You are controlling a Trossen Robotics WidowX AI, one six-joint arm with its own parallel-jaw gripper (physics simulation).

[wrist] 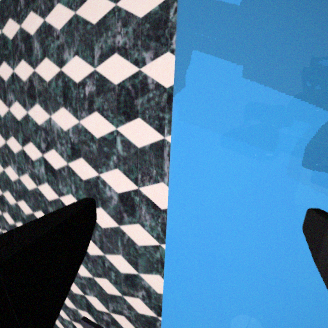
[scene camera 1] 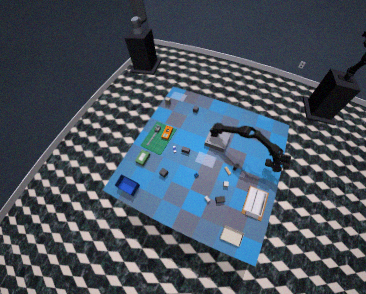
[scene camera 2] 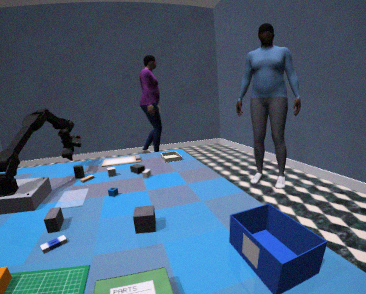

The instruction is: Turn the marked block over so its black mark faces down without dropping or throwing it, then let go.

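Pixels of known places: gripper, fingertip midpoint: [wrist: 200,214] [scene camera 2: 72,156]; arm's base at its link origin: [scene camera 1: 214,133] [scene camera 2: 7,192].
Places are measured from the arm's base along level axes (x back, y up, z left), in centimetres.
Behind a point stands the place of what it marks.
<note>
No black mark can be made out on any block, so I cannot tell which is the marked one. A small white block [scene camera 1: 226,184] {z 16.8, x -42.3, y -2.4 cm} [scene camera 2: 111,171] {z 14.6, x -41.5, y -3.5 cm} and another small white block [scene camera 1: 207,199] {z 4.6, x -56.8, y -3.2 cm} [scene camera 2: 146,173] {z 2.3, x -55.6, y -3.7 cm} rest on the blue patterned table top. A blue cube [scene camera 1: 196,175] {z -7.6, x -39.9, y -3.6 cm} [scene camera 2: 113,191] {z -9.5, x -38.9, y -4.0 cm} rests nearer the middle. My gripper [scene camera 1: 278,164] {z 57.4, x -20.9, y -1.1 cm} [scene camera 2: 72,148] [wrist: 200,214] {z 57.4, x -20.9, y -1.1 cm} is open and empty, raised above the table's edge, away from the white blocks. In the wrist view its two black fingers stand wide apart, over table and checkered floor; no block shows there.
Near the white blocks are a dark block [scene camera 1: 220,199] {z 14.2, x -54.8, y -2.8 cm} [scene camera 2: 137,169] {z 10.7, x -53.6, y -3.7 cm}, a wooden piece [scene camera 1: 227,170] {z 16.2, x -29.6, y -4.9 cm} [scene camera 2: 87,178] {z 15.5, x -29.7, y -5.0 cm}, an upright dark block [scene camera 1: 235,167] {z 21.5, x -27.6, y -0.2 cm} [scene camera 2: 78,171] {z 21.0, x -25.8, y -2.3 cm}, a white-and-orange tray [scene camera 1: 266,195] {z 50.2, x -43.7, y -5.6 cm} and a cream tray [scene camera 1: 232,236] {z 27.9, x -79.0, y -5.8 cm}. A blue bin [scene camera 1: 127,185] {z -60.5, x -61.1, y -5.9 cm} [scene camera 2: 304,270] {z -67.1, x -60.7, y -2.9 cm} stands farther off.
</note>
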